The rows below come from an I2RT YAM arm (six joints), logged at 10 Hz.
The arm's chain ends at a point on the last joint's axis. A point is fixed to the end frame.
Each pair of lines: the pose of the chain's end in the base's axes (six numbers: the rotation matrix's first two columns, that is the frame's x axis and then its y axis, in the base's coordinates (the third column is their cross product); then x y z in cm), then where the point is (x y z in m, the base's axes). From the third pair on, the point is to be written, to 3 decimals.
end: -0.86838 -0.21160 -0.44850 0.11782 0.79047 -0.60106 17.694 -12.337 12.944
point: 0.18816 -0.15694 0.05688
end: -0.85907 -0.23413 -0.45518 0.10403 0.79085 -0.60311 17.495 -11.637 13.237
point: 0.18761 -0.14993 0.06004
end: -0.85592 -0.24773 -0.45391 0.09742 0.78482 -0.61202 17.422 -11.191 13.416
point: 0.187 -0.146 0.062
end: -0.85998 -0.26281 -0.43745 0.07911 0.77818 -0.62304 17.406 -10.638 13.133
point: 0.186 -0.141 0.060
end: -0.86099 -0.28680 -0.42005 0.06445 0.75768 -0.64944 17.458 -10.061 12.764
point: 0.187 -0.138 0.057
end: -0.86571 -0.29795 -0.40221 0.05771 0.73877 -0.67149 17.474 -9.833 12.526
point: 0.186 -0.138 0.056
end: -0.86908 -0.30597 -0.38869 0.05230 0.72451 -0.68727 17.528 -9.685 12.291
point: 0.186 -0.138 0.054
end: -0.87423 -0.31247 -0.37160 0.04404 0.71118 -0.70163 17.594 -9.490 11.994
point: 0.186 -0.137 0.052
